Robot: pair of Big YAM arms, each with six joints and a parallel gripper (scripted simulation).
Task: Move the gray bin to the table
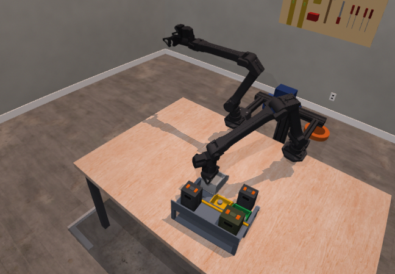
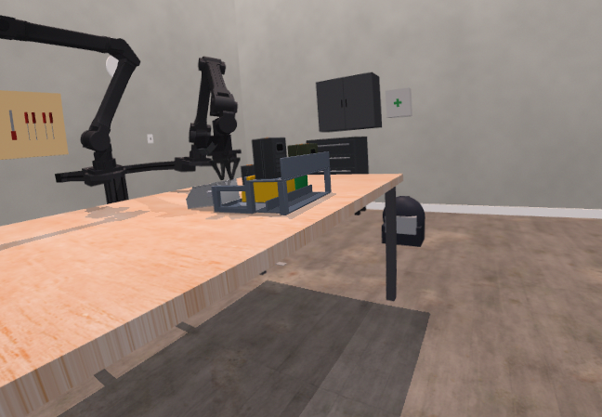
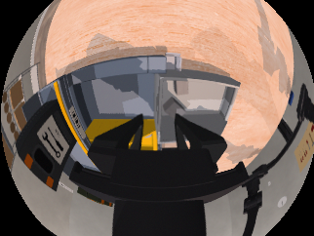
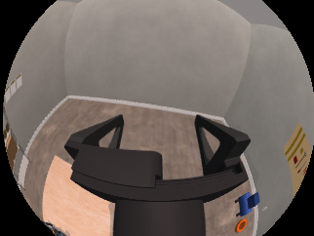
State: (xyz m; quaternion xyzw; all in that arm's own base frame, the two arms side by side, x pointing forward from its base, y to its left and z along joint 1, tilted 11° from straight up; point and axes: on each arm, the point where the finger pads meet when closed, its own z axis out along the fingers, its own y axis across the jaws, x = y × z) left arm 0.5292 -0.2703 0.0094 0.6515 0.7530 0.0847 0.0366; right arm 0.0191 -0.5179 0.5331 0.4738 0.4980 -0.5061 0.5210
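Right now the gray open bin is 80 mm behind my left hand, 10 mm to the right of it and 60 mm below it. The rest, counted from my left hand: yellow bin (70 mm ahead, 130 mm to the left, 60 mm below); gray shelf (100 mm ahead, 140 mm to the left, 40 mm below); green bin (50 mm ahead, 240 mm to the left, 60 mm below).
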